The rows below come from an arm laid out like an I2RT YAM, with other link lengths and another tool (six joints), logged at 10 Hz.
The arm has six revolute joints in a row. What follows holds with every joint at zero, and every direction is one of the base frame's. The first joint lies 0.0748 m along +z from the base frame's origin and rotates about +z. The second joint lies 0.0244 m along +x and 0.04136 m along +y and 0.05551 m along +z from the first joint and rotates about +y. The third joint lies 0.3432 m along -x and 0.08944 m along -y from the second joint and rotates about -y. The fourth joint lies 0.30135 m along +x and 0.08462 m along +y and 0.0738 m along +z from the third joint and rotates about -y. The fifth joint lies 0.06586 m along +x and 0.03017 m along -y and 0.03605 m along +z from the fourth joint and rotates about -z. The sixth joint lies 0.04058 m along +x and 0.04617 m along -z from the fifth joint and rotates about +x. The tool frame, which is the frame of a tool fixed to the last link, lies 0.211 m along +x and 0.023 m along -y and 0.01 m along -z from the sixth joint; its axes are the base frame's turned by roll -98.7, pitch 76.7 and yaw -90 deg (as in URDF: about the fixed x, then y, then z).
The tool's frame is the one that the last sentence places.
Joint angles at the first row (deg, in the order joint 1, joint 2, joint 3, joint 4, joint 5, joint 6):
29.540 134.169 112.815 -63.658 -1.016 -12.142
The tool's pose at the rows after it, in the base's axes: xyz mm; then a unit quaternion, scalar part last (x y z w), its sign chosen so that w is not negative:
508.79 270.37 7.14 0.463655 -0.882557 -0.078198 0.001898
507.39 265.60 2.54 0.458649 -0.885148 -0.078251 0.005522
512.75 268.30 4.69 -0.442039 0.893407 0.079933 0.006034
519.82 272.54 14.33 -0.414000 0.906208 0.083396 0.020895
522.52 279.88 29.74 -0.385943 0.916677 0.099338 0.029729
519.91 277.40 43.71 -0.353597 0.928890 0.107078 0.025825
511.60 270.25 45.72 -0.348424 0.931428 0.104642 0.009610
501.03 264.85 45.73 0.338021 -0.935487 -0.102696 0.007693
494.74 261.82 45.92 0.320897 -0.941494 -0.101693 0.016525
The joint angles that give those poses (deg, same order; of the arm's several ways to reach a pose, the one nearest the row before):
29.299 134.169 110.914 -62.894 -1.147 -12.491
28.949 134.168 110.059 -62.499 -1.148 -12.229
28.906 134.147 110.409 -61.668 -1.148 -10.043
28.884 134.125 112.137 -61.909 -1.169 -6.393
28.709 134.125 115.044 -63.833 -2.634 -2.918
28.272 134.124 117.709 -67.046 -3.311 0.623
28.053 134.126 118.149 -69.407 -3.268 0.863
28.054 134.125 118.147 -71.461 -3.268 1.935
28.054 134.124 118.146 -72.575 -3.246 3.902

